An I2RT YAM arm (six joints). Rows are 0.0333 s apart.
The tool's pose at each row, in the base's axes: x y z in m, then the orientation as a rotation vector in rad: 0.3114, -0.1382, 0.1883, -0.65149, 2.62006, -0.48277; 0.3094, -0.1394, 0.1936, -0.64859, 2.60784, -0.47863; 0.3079, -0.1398, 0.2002, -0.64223, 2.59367, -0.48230; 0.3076, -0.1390, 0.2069, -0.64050, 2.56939, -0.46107; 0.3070, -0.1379, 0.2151, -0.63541, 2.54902, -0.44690; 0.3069, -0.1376, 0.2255, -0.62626, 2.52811, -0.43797; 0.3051, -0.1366, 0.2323, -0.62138, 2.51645, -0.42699; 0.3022, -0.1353, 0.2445, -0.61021, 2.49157, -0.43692; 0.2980, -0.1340, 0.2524, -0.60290, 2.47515, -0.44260; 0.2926, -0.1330, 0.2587, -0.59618, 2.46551, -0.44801; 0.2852, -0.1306, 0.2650, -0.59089, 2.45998, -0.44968; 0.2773, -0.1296, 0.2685, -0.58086, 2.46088, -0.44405; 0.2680, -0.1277, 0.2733, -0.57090, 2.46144, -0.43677; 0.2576, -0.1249, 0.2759, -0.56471, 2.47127, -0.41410
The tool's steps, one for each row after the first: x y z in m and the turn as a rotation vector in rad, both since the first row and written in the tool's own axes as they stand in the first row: 0.0007, -0.0025, -0.0052, 0.00181, -0.01280, 0.00247; 0.0002, -0.0050, -0.0115, 0.00988, -0.02521, 0.00603; -0.0019, -0.0070, -0.0176, 0.00433, -0.05440, 0.01029; -0.0044, -0.0093, -0.0252, 0.00259, -0.07800, 0.01583; -0.0075, -0.0133, -0.0342, 0.00514, -0.10076, 0.02342; -0.0085, -0.0146, -0.0411, 0.00256, -0.11526, 0.02853; -0.0103, -0.0175, -0.0533, 0.01915, -0.13603, 0.03431; -0.0099, -0.0182, -0.0623, 0.02957, -0.14994, 0.03824; -0.0078, -0.0180, -0.0704, 0.03756, -0.15759, 0.04196; -0.0048, -0.0159, -0.0797, 0.04148, -0.16249, 0.04541; 0.0001, -0.0136, -0.0865, 0.03940, -0.16400, 0.05380; 0.0053, -0.0106, -0.0953, 0.03629, -0.16630, 0.06242; 0.0116, -0.0055, -0.1029, 0.01920, -0.16449, 0.07115
